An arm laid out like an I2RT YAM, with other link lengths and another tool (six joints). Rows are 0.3 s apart.
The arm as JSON. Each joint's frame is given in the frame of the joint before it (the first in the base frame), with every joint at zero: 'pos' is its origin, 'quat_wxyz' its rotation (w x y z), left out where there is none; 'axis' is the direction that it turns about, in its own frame. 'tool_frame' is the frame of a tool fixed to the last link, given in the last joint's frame.
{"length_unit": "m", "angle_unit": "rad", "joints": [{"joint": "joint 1", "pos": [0.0, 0.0, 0.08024], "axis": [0.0, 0.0, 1.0]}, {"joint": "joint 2", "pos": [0.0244, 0.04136, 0.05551], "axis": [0.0, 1.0, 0.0]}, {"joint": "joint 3", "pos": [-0.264, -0.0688, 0.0], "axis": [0.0, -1.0, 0.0]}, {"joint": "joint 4", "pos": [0.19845, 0.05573, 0.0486], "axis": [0.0, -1.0, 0.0]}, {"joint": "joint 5", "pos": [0.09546, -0.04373, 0.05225], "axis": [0.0, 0.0, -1.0]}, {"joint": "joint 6", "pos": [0.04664, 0.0, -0.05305], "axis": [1.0, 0.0, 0.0]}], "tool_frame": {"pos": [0.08, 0.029, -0.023], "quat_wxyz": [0.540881, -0.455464, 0.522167, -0.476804]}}
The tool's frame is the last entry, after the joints.
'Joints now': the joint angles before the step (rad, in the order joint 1, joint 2, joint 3, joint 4, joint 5, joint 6). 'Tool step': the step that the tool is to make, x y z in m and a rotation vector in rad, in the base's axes. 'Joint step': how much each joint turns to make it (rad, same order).
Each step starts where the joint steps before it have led.
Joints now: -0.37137 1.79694 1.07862 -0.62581 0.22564 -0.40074
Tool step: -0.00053 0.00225 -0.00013 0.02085 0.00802 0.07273
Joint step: -0.00001 0.00002 0.00001 -0.00076 -0.03243 -0.06868
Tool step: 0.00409 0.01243 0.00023 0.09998 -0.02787 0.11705
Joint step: 0.00002 -0.00002 0.00228 -0.00076 -0.12703 -0.09154
